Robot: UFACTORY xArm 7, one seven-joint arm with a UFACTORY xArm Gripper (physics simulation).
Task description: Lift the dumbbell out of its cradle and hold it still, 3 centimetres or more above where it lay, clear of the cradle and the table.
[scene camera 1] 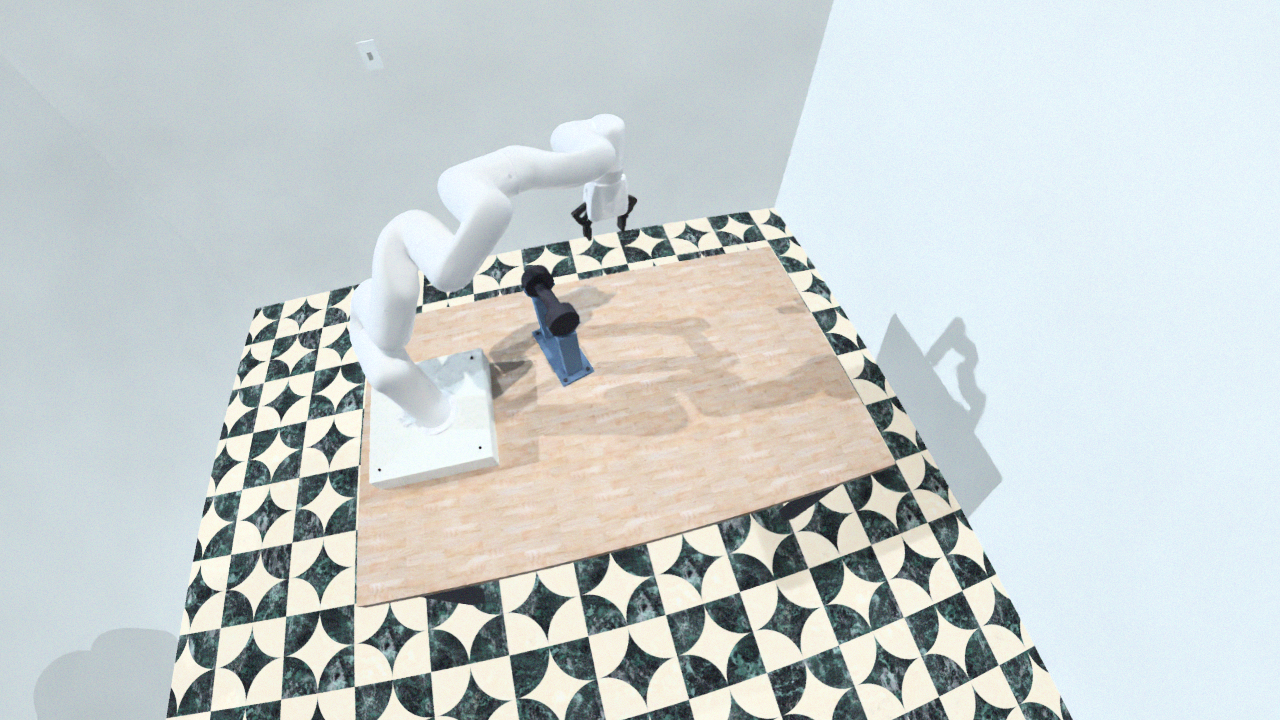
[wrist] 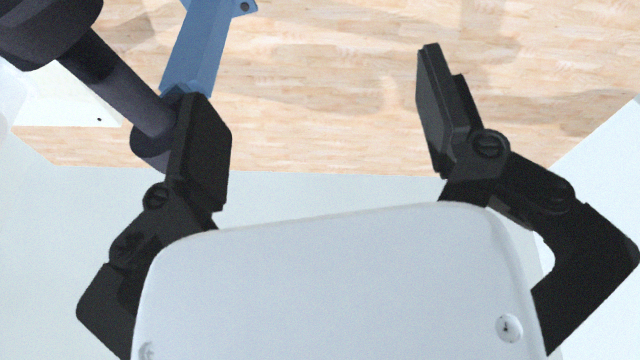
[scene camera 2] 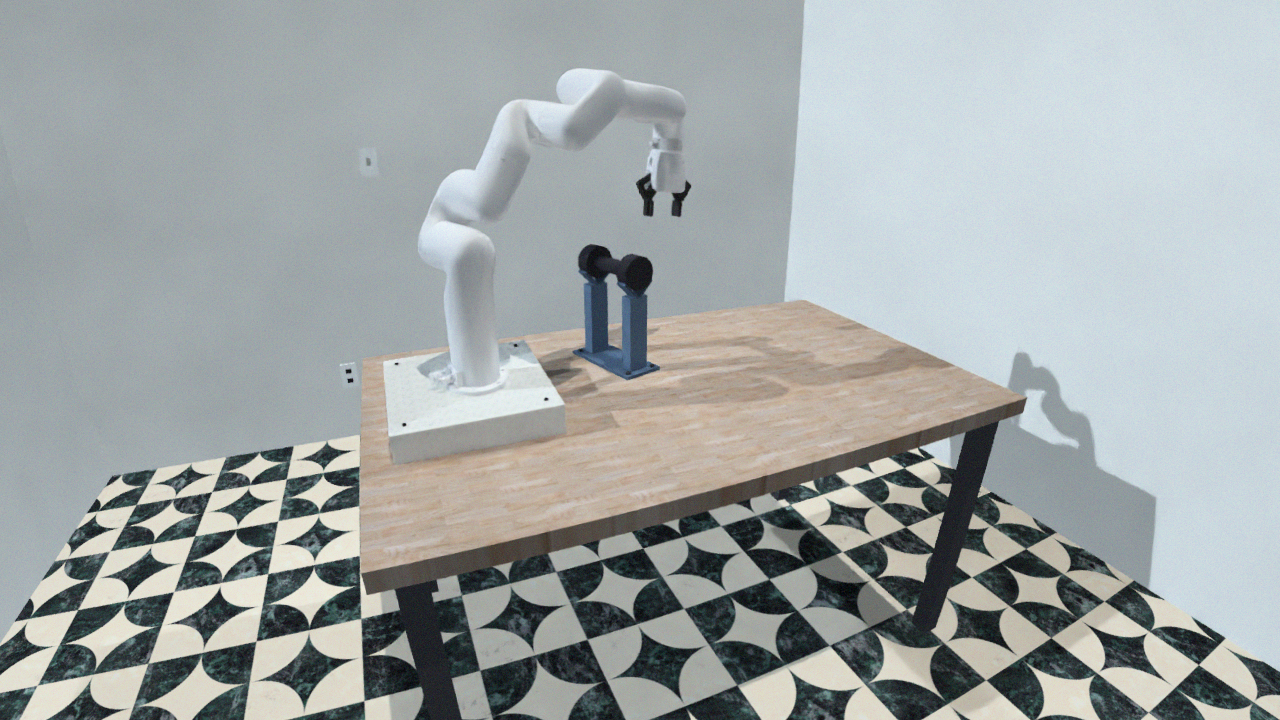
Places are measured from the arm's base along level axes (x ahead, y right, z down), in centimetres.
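Where they show: gripper, fingertip midpoint: point(scene camera 1: 604, 233) point(wrist: 312, 92) point(scene camera 2: 662, 216); arm's base, origin of the base link: point(scene camera 1: 435, 412) point(scene camera 2: 477, 381).
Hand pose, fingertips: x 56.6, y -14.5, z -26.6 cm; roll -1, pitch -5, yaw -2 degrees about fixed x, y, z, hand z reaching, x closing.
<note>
Each offset is from my fingertips to the centre of the thing. Level surfaces: height alone.
A black dumbbell {dx -18.5, dy +6.3, dz +9.6 cm} point(scene camera 1: 547, 296) point(scene camera 2: 612, 265) point(wrist: 124, 96) with a round head at each end rests on top of a blue cradle {dx -18.5, dy +6.3, dz +22.5 cm} point(scene camera 1: 561, 353) point(scene camera 2: 633, 331) point(wrist: 200, 45) with two upright posts on a base plate. My gripper point(scene camera 1: 605, 234) point(scene camera 2: 662, 213) point(wrist: 312, 92) is open and empty, pointing down. It is above the height of the dumbbell and off to its side, on the right in the scene camera 2 view. In the wrist view the left finger covers part of the dumbbell's far end and of the cradle's post top.
The cradle stands on a wooden table {dz +33.6 cm} point(scene camera 1: 626, 501) point(scene camera 2: 716, 447) point(wrist: 320, 140), beside the arm's white base block point(scene camera 1: 438, 461) point(scene camera 2: 474, 434) point(wrist: 65, 107). Grey walls stand behind and to the right. The arm arches above the cradle's side of the table.
</note>
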